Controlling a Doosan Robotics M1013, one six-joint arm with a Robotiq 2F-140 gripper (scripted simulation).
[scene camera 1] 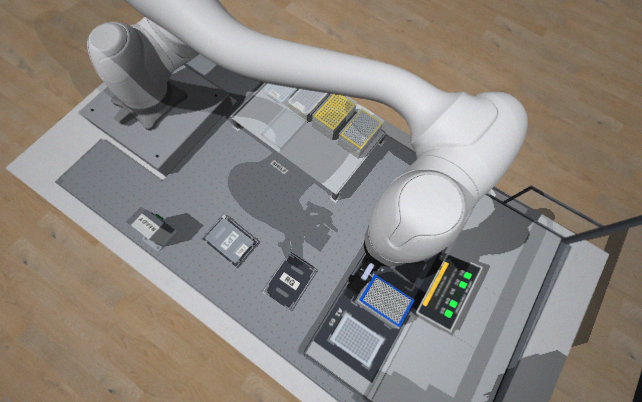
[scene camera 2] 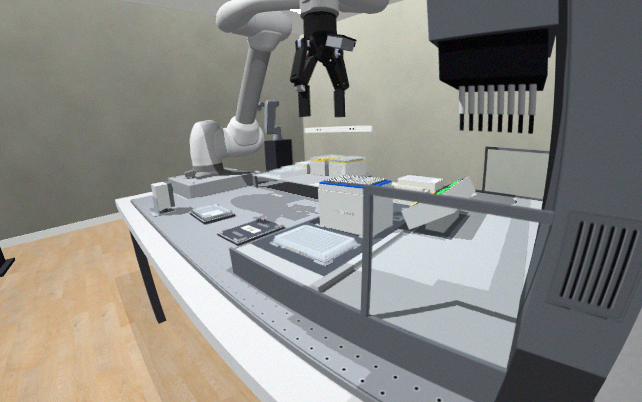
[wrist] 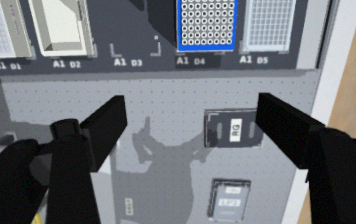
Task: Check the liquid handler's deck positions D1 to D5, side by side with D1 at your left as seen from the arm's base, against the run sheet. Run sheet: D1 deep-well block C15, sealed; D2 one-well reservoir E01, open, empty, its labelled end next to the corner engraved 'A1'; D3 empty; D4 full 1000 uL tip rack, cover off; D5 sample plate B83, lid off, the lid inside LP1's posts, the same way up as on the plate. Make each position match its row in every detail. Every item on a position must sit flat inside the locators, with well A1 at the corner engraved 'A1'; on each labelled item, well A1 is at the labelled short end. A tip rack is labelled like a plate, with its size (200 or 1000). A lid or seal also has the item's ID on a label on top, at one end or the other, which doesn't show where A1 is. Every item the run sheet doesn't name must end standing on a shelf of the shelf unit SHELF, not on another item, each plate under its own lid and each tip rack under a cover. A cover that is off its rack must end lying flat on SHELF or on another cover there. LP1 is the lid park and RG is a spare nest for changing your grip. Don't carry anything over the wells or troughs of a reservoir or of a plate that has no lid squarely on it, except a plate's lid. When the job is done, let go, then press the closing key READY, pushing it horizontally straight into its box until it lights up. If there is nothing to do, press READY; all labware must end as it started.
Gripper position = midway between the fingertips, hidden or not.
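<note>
In scene camera 1 I can see a ready box (scene camera 1: pixel 157 233), a shelf (scene camera 1: pixel 323 159) and a blue-rimmed tip rack (scene camera 1: pixel 378 297). Scene camera 2 shows me the rack (scene camera 2: pixel 341 198) as well, along with my gripper (scene camera 2: pixel 323 116). The wrist view, too, gives me a sight of my gripper (wrist: pixel 191 109).
</note>
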